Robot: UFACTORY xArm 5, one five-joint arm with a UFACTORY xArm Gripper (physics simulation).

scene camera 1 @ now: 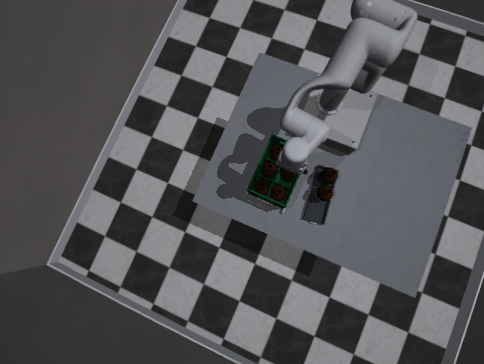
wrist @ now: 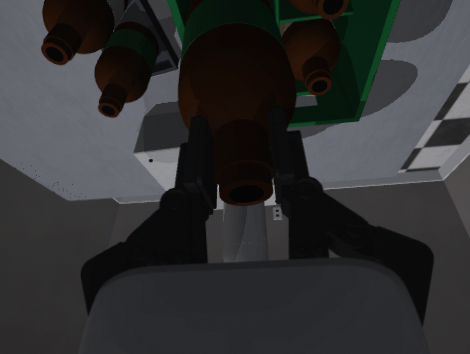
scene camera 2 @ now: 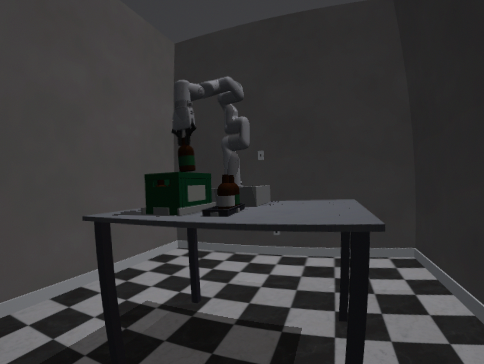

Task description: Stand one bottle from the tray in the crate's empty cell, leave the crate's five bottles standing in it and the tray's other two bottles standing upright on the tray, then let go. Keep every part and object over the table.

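Frame: origin at the arm's base, x left, y back, z up, level; metres.
Seen in the pictures: gripper, fingertip midpoint: [wrist: 240, 130] [scene camera 2: 184, 145]; arm's base, link origin: [scene camera 1: 329, 102].
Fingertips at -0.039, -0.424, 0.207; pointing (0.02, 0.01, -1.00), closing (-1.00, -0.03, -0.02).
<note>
Offsets run from my fingertips to a thing's top centre, as dx, dy, dz. "pt": to the spot under its first point. Level surfaces: height alone.
My gripper [scene camera 2: 184, 138] [wrist: 240, 130] is shut on the neck of a brown bottle with a green label @[+0.004, +0.007, +0.036] [scene camera 2: 186, 159] [wrist: 237, 70]. The bottle hangs upright, its base about level with or just above the rim of the green crate @[-0.036, +0.008, -0.130] [scene camera 2: 170, 192] [wrist: 376, 60]. In the first scene view the arm covers part of the crate @[pt -0.100, -0.133, -0.237] [scene camera 1: 252, 194], and brown bottles @[-0.078, +0.006, -0.142] [scene camera 1: 269, 170] @[-0.074, -0.082, -0.142] [scene camera 1: 261, 186] @[+0.007, -0.075, -0.142] [scene camera 1: 278, 192] stand in its cells. The cell under the held bottle is hidden. Two other bottles @[+0.183, +0.103, -0.145] [scene camera 1: 329, 175] @[+0.198, +0.020, -0.145] [scene camera 1: 325, 193] stand upright on the dark tray @[+0.196, +0.017, -0.280] [scene camera 1: 315, 212] [scene camera 2: 216, 212], beside the crate.
The grey table top @[dz -0.305] [scene camera 1: 380, 200] [scene camera 2: 300, 212] carries everything. The robot's pale base block [scene camera 1: 357, 120] [scene camera 2: 259, 195] stands behind the crate and tray. The crate is near one table edge, and a narrow strip of table lies between crate and tray.
</note>
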